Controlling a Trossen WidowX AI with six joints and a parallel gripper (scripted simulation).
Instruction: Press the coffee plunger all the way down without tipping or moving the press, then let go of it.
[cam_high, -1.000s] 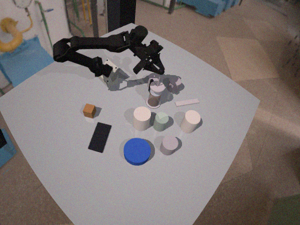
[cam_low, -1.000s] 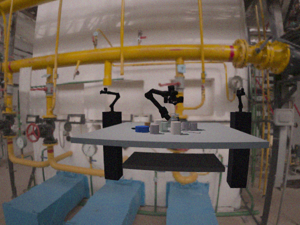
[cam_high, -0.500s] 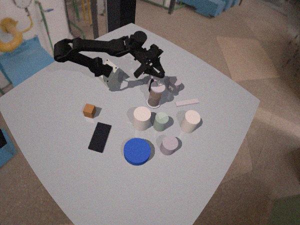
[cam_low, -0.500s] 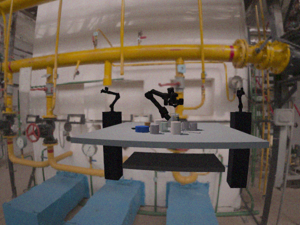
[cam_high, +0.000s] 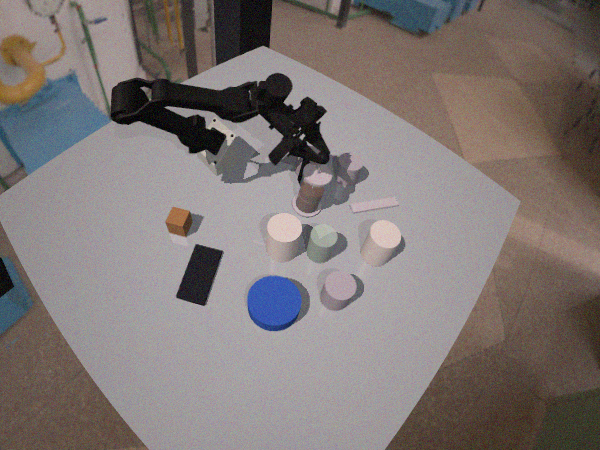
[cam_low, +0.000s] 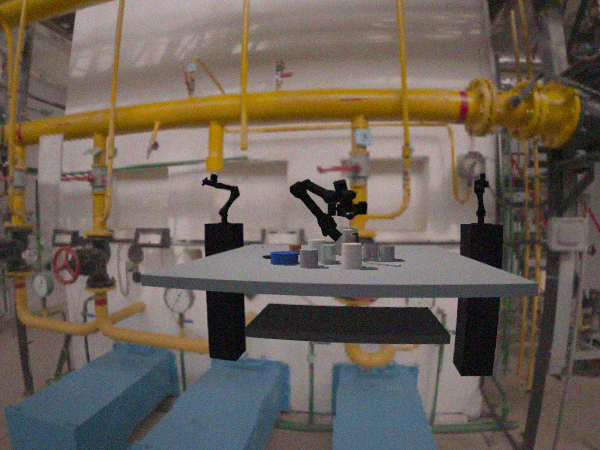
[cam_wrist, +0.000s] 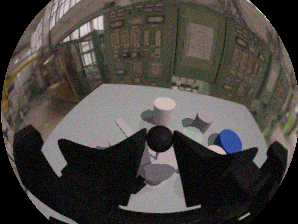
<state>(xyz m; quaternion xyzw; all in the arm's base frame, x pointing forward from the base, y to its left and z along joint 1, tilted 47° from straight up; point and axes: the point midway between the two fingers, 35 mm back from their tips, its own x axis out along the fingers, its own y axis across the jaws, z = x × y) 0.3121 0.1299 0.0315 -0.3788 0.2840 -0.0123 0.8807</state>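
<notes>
My gripper tip is now 100 mm above the coffee press and 30 mm past it. Round my gripper tip: blue disc: 280 mm to the right, 180 mm below, 120 mm ahead; flat white bar: 200 mm below, 140 mm to the left, 110 mm ahead; green cylinder: 160 mm below, 100 mm ahead, 90 mm to the right.
</notes>
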